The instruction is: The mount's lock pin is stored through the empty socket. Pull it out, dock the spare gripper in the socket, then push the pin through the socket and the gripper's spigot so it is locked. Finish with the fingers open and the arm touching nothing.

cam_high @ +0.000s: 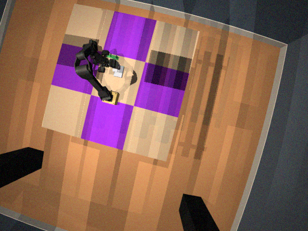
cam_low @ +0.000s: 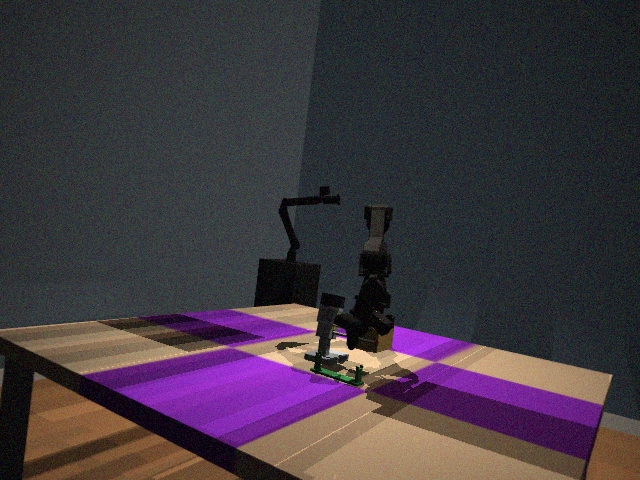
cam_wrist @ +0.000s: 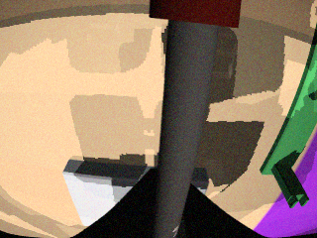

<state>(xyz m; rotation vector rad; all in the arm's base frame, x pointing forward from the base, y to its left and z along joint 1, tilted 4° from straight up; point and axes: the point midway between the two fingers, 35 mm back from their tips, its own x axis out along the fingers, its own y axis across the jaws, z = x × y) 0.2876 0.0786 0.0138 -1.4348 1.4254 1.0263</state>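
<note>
Now: the mount 8 cm to the right of my gripper tip and 1 cm behind it. Round my gripper tip: green rack 11 cm ahead, 3 cm to the left, 2 cm below; spare gripper 8 cm to the right, 8 cm above, 1 cm behind.
</note>
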